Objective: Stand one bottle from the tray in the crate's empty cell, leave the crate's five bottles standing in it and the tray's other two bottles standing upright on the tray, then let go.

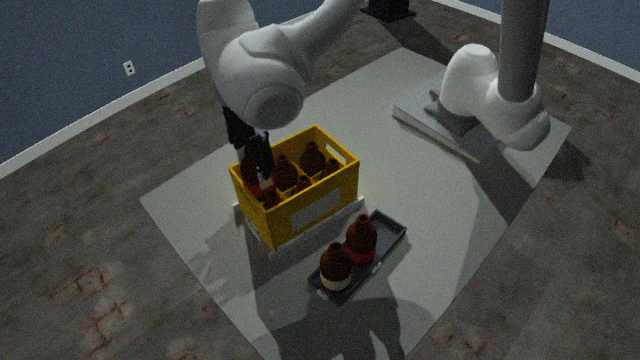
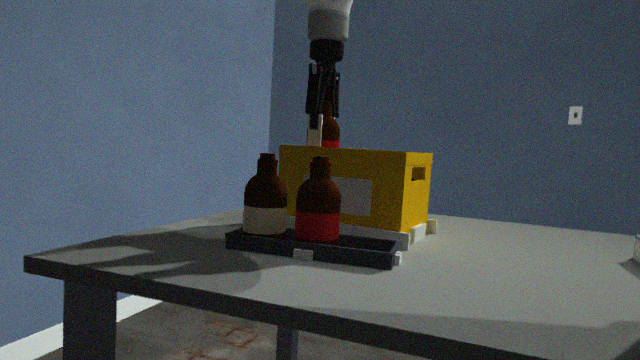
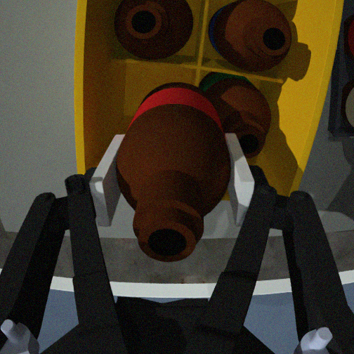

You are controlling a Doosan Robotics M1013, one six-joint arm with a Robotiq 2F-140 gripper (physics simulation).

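Where they show: gripper, fingertip midpoint: (image 1: 256, 177) (image 2: 320, 146); arm's base, link origin: (image 1: 456, 113).
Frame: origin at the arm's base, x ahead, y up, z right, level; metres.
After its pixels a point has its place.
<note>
My gripper (image 1: 251, 165) (image 2: 324, 131) (image 3: 175, 151) is shut on a brown bottle with a red label (image 1: 260, 190) {x 0.780, y 0.131, z 0.002 m} (image 2: 331, 132) {x 0.735, y 0.172, z 0.016 m} (image 3: 172, 150). The bottle's lower part is inside the yellow crate (image 1: 350, 182) {x 0.565, y 0.077, z -0.072 m} (image 2: 417, 205) {x 0.537, y 0.033, z 0.028 m} (image 3: 80, 100), in its end corner cell on the side away from the tray; its base is hidden. Other crate bottles (image 1: 282, 172) {x 0.690, y 0.090, z 0.055 m} (image 3: 153, 30) stand in cells; a green-labelled one (image 1: 272, 201) {x 0.771, y 0.117, z -0.034 m} (image 3: 240, 107) is beside the held bottle. A cream-labelled bottle (image 1: 336, 267) {x 0.747, y 0.081, z -0.245 m} (image 2: 265, 197) {x 0.711, y 0.053, z -0.255 m} and a red-labelled bottle (image 1: 361, 240) {x 0.659, y 0.078, z -0.224 m} (image 2: 318, 200) {x 0.622, y 0.056, z -0.236 m} stand upright on the dark tray (image 1: 400, 235) {x 0.527, y -0.012, z -0.234 m} (image 2: 350, 256) {x 0.559, y -0.023, z -0.241 m}.
The crate sits between low white blocks (image 2: 418, 232) {x 0.525, y -0.018, z 0.007 m} on the grey table (image 1: 430, 200) {x 0.357, y -0.036, z -0.193 m} (image 2: 475, 280) {x 0.383, y -0.036, z -0.196 m}. Small white blocks (image 2: 303, 254) {x 0.628, y -0.027, z -0.264 m} also touch the tray. The crate's walls and dividers surround the held bottle's lower part. The arm's base (image 1: 515, 120) {x 0.128, y 0.194, z -0.258 m} stands at the right.
</note>
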